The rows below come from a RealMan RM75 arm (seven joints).
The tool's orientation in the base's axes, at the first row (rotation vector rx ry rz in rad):
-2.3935 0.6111 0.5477
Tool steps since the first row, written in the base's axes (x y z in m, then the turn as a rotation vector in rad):
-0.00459 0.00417 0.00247 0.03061 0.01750 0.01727
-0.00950 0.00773 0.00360 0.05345 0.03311 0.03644
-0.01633 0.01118 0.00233 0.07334 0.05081 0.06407
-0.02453 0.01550 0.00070 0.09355 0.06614 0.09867
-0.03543 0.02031 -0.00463 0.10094 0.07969 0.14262
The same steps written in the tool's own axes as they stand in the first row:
-0.00619 -0.00160 0.00192 0.01083 -0.03673 -0.00866
-0.01177 -0.00199 0.00451 0.01496 -0.06877 -0.01811
-0.01765 -0.00020 0.00924 0.01176 -0.10450 -0.03174
-0.02471 0.00188 0.01511 0.00596 -0.14183 -0.05207
-0.03220 0.00672 0.02464 -0.01447 -0.17516 -0.07739

